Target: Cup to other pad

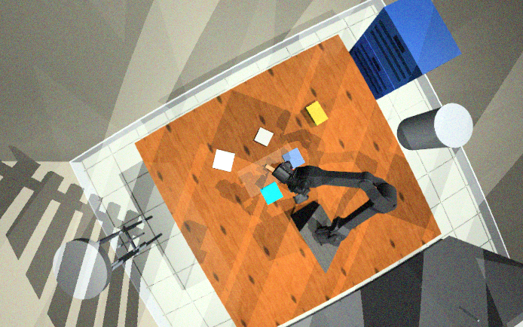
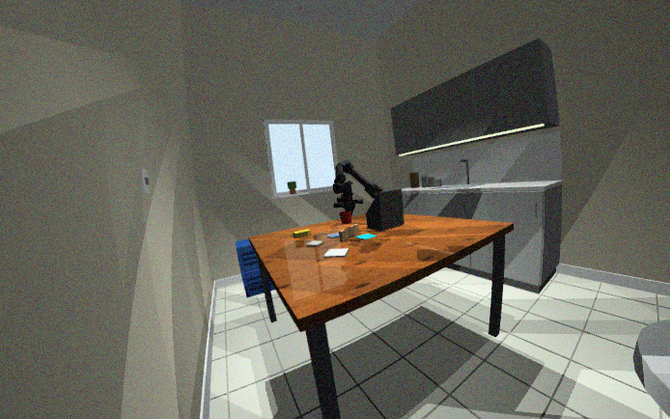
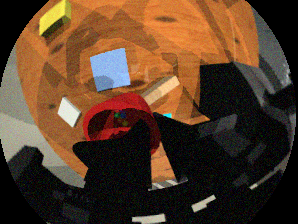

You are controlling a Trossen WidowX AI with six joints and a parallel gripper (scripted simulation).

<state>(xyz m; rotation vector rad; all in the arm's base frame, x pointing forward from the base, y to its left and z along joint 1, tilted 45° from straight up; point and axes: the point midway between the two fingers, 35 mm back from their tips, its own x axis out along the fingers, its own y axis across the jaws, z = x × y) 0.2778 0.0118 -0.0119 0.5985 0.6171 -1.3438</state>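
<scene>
Right now the cyan pad is 4 cm behind my gripper tip, 11 cm to the left of it and 13 cm below it. Round my gripper tip: light blue pad: 8 cm ahead, 8 cm to the right, 13 cm below; wooden block: 2 cm ahead, 2 cm to the left, 10 cm below; red cup: 3 cm ahead.
</scene>
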